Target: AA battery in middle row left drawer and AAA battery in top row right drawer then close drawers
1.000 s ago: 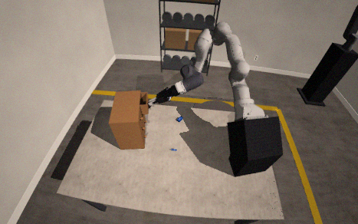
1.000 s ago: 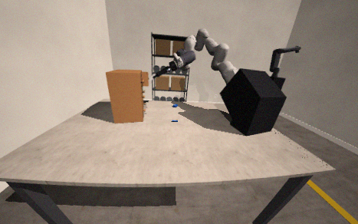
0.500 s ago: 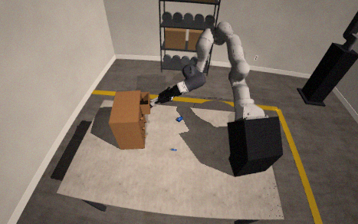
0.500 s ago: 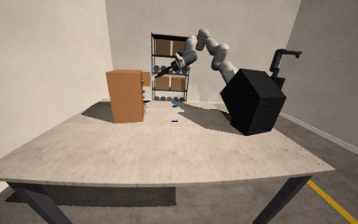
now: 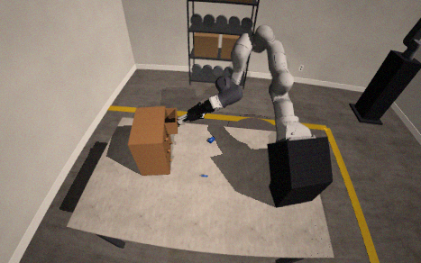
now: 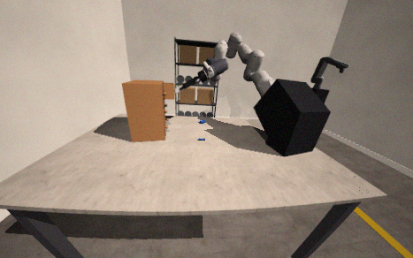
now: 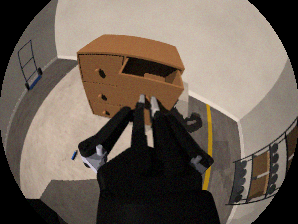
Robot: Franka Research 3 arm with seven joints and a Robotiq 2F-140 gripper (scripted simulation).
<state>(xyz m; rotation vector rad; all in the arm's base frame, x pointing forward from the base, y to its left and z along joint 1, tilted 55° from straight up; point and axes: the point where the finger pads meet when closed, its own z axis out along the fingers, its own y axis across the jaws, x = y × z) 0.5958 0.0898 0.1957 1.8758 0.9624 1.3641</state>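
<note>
Right now my hand is 270 mm above the AAA battery, 220 mm to the right of it and 160 mm past it. Round my hand: larger blue battery (270 mm below, 180 mm behind, 90 mm to the right); then green cylinder (180 mm ahead, 160 mm to the left, 150 mm below).
</note>
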